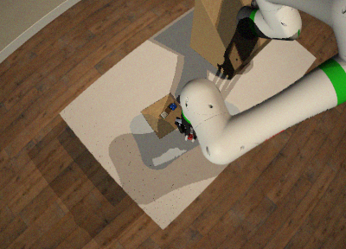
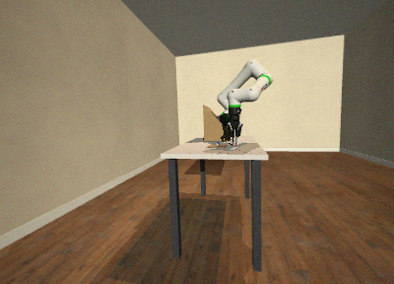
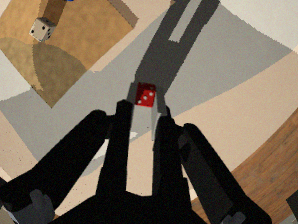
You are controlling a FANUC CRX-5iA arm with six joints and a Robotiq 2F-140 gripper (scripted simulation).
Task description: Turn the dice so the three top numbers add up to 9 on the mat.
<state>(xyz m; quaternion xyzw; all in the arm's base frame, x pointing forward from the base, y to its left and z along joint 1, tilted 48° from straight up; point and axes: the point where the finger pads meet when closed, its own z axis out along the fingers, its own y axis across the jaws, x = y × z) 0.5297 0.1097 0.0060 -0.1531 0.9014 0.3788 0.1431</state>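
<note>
Now: hand 30 mm above the red die. From my hand the other things lie so: white die: 140 mm to the right, 20 mm below, 10 mm behind; mat: 140 mm to the right, 30 mm below, 10 mm behind; blue die: 130 mm to the right, 60 mm behind, 20 mm below.
</note>
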